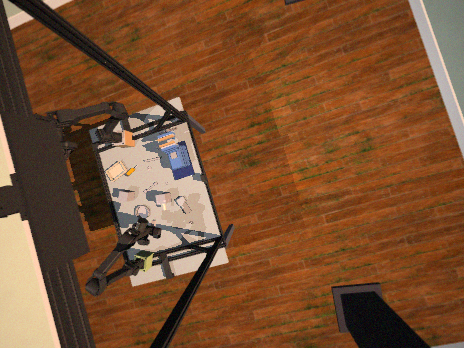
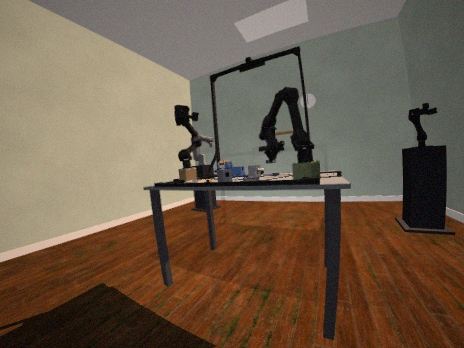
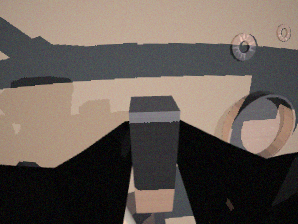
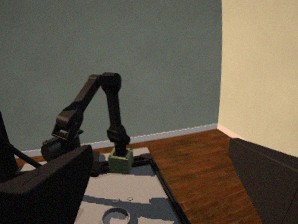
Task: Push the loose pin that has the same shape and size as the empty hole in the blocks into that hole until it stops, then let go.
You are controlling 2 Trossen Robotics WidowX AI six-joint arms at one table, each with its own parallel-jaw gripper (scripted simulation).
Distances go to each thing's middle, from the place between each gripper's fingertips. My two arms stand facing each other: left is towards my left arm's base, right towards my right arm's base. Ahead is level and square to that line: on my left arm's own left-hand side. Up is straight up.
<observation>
I see my left gripper 120 mm short of the round dish (image 3: 259, 129), 100 mm to the left of it and 120 mm above it. The rest, counted from my left hand: grey square pin (image 3: 154, 121): 10 mm behind, 20 mm to the right, 30 mm below.
Now: right hand 90 mm past the round dish, 390 mm to the right of it and 480 mm above it. Also, from my right hand: grey square pin: 210 mm behind, 470 mm to the left, 380 mm below.
</observation>
